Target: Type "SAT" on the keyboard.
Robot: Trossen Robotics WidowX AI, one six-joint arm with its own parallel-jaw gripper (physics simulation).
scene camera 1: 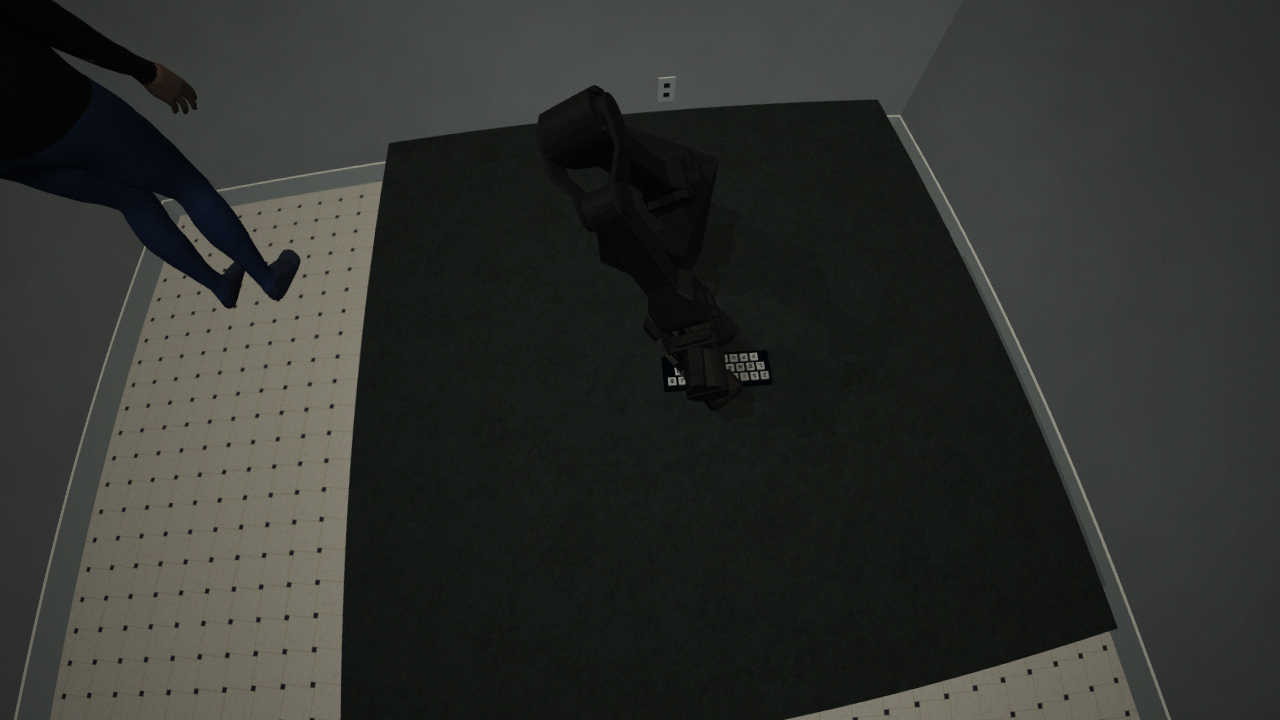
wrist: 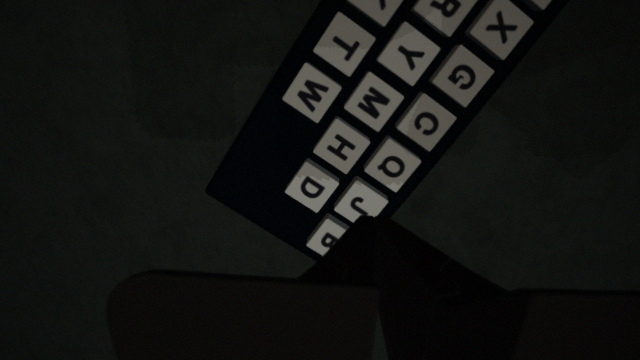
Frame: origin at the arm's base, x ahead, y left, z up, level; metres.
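Where they show: gripper, fingertip midpoint: (wrist: 371, 230); arm's base at its link origin: (scene camera 1: 682, 176).
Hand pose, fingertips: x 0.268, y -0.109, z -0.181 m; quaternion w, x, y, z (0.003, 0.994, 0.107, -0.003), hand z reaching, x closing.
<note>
Things, the pixels of their top centre, and the offset from my fingertips. "spot": a spot on its surface instead. Level surfaces: height alone.
- dark keyboard at a spot on its surface: (wrist: 250, 185) (scene camera 1: 669, 362) spot: dz -0.031, dx -0.044, dy -0.009 m
- T key at its top centre: (wrist: 344, 44) dz -0.026, dx -0.022, dy +0.049 m
- W key at its top centre: (wrist: 311, 93) dz -0.026, dx -0.029, dy +0.031 m
- J key at its top centre: (wrist: 360, 205) dz -0.026, dx -0.001, dy -0.004 m
- B key at its top centre: (wrist: 331, 242) dz -0.026, dx -0.008, dy -0.022 m
- dark green table top at its surface level: dz -0.042 m
The dark keyboard (scene camera 1: 666, 365) (wrist: 250, 185) lies flat on the table, with white letter keys. In the wrist view it runs diagonally, its letters turned. The T key (wrist: 345, 44) is at upper centre, beside the W key (wrist: 312, 92). The S and A keys do not show in the wrist view. My gripper (wrist: 371, 230) is shut and empty. In the wrist view its tip overlaps the edges of the J key (wrist: 361, 197) and the B key (wrist: 326, 240); whether it touches them I cannot tell. In the scene view the arm hides the keyboard's middle and my fingertips are unclear.
The arm (scene camera 1: 648, 277) reaches over the dark green table top (scene camera 1: 537, 537) from the back. A person (scene camera 1: 134, 156) stands on the tiled floor (scene camera 1: 223, 429) to the left. A wall outlet (scene camera 1: 666, 88) is behind the table.
</note>
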